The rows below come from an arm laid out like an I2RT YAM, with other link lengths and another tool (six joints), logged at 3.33 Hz.
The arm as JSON. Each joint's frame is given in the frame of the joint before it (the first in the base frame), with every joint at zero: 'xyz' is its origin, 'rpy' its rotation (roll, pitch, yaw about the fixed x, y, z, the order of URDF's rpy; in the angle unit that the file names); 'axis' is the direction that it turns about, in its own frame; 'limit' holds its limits. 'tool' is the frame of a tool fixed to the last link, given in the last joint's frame.
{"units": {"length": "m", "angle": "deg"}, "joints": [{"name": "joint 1", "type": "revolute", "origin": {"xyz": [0.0, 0.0, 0.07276], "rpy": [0.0, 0.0, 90.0]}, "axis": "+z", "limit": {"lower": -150.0, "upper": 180.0}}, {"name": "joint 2", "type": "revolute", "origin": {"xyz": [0.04, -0.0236, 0.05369], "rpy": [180.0, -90.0, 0.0]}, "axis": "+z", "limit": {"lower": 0.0, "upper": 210.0}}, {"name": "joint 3", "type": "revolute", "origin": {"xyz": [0.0, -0.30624, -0.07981], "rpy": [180.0, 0.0, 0.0]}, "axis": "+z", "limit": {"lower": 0.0, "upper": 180.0}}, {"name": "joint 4", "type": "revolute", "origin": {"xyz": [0.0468, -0.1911, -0.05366], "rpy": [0.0, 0.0, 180.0]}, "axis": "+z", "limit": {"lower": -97.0, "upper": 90.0}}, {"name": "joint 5", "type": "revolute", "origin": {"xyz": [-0.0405, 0.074, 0.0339], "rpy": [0.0, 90.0, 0.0]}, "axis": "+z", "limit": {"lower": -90.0, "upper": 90.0}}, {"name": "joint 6", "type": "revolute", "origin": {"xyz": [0.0, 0.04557, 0.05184], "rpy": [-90.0, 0.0, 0.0]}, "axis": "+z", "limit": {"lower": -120.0, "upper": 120.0}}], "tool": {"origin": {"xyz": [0.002, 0.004, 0.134], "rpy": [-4.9, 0.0, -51.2]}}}
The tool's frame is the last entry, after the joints.
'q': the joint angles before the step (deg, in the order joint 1, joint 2, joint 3, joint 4, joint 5, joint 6). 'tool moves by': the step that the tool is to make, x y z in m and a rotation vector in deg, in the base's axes. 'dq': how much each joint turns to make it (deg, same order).
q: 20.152, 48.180, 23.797, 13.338, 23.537, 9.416
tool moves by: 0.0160, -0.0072, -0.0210, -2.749, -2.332, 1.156
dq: -8.462, 8.255, -10.265, 21.686, -8.950, -5.098
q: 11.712, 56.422, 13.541, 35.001, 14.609, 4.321
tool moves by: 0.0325, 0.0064, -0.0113, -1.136, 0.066, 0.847
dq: -1.102, 14.095, -2.394, 16.536, -1.780, -1.398
